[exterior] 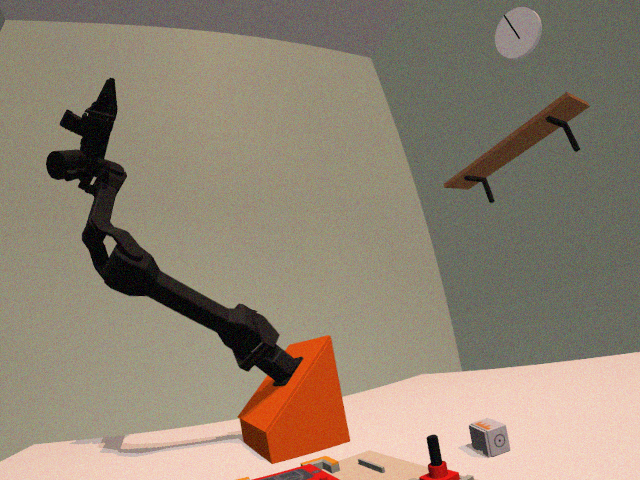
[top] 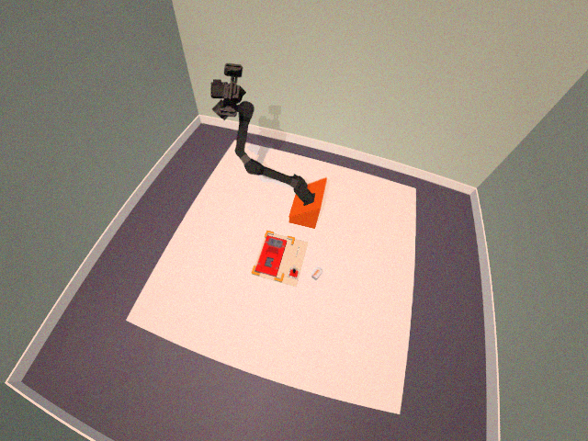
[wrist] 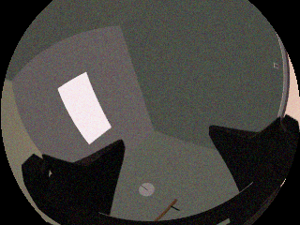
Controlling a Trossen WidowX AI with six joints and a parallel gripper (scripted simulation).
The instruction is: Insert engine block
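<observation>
The grey engine block is 74 cm below my gripper tip, 44 cm to the left of it and 29 cm ahead of it.
</observation>
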